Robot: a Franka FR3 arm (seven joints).
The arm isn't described. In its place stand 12 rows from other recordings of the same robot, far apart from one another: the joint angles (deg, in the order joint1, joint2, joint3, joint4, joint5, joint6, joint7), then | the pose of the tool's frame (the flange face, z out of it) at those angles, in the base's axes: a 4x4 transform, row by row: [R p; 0 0 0 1], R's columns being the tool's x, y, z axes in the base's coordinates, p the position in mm.
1.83, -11.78, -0.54, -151.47, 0.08, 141.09, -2.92 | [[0.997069 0.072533 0.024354 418.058], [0.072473 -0.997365 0.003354 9.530], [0.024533 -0.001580 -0.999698 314.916], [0 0 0 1]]
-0.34, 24.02, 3.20, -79.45, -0.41, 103.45, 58.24 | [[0.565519 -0.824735 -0.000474 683.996], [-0.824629 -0.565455 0.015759 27.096], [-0.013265 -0.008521 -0.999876 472.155], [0 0 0 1]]
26.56, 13.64, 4.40, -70.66, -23.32, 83.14, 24.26 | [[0.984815 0.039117 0.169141 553.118], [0.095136 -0.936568 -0.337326 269.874], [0.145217 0.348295 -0.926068 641.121], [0 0 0 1]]
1.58, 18.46, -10.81, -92.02, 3.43, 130.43, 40.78 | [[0.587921 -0.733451 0.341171 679.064], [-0.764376 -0.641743 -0.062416 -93.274], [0.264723 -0.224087 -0.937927 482.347], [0 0 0 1]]
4.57, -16.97, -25.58, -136.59, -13.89, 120.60, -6.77 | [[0.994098 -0.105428 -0.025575 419.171], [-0.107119 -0.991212 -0.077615 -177.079], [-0.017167 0.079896 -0.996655 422.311], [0 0 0 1]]
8.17, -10.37, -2.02, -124.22, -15.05, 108.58, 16.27 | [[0.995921 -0.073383 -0.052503 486.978], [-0.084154 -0.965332 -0.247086 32.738], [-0.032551 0.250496 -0.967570 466.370], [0 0 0 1]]
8.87, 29.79, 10.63, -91.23, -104.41, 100.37, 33.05 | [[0.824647 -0.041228 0.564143 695.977], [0.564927 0.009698 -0.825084 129.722], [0.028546 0.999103 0.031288 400.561], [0 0 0 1]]
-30.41, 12.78, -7.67, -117.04, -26.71, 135.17, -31.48 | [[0.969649 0.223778 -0.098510 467.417], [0.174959 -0.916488 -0.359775 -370.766], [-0.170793 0.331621 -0.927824 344.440], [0 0 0 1]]
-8.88, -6.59, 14.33, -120.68, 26.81, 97.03, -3.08 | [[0.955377 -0.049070 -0.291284 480.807], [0.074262 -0.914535 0.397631 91.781], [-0.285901 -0.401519 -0.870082 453.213], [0 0 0 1]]
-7.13, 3.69, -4.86, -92.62, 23.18, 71.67, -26.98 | [[0.923320 0.208050 -0.322794 529.154], [0.342230 -0.827120 0.445814 -59.014], [-0.174238 -0.522099 -0.834898 559.097], [0 0 0 1]]
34.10, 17.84, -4.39, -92.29, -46.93, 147.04, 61.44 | [[0.628142 -0.003788 0.778090 596.293], [0.028509 -0.999205 -0.027880 361.310], [0.777576 0.039695 -0.627534 516.758], [0 0 0 1]]
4.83, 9.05, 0.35, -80.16, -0.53, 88.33, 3.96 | [[0.999672 0.021092 -0.014546 598.018], [0.020953 -0.999734 -0.009637 52.882], [-0.014745 0.009329 -0.999848 611.542], [0 0 0 1]]
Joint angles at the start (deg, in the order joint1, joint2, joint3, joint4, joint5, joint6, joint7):
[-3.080, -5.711, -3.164, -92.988, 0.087, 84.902, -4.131]
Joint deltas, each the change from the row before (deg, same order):
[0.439, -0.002, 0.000, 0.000, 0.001, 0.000, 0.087]
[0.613, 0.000, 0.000, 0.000, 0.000, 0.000, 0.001]
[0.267, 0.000, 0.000, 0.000, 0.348, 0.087, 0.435]
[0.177, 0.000, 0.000, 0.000, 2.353, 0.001, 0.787]
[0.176, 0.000, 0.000, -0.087, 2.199, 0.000, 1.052]
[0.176, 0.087, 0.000, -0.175, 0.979, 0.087, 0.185]
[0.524, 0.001, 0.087, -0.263, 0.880, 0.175, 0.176]
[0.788, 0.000, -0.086, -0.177, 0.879, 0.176, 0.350]
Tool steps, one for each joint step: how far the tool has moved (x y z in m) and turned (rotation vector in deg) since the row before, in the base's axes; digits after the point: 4 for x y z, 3 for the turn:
[0.0004, 0.0039, 0.0000, -0.003, -0.001, 0.352]
[0.0005, 0.0055, 0.0000, 0.000, 0.000, 0.612]
[0.0004, 0.0031, 0.0001, 0.321, -0.111, -0.152]
[0.0005, 0.0063, 0.0002, 2.313, -0.170, -0.498]
[0.0004, 0.0059, -0.0004, 2.160, -0.012, -0.769]
[0.0008, 0.0035, -0.0019, 0.978, 0.118, 0.027]
[0.0007, 0.0072, -0.0017, 0.869, 0.048, 0.451]
[0.0006, 0.0080, -0.0010, 0.873, -0.003, 0.364]

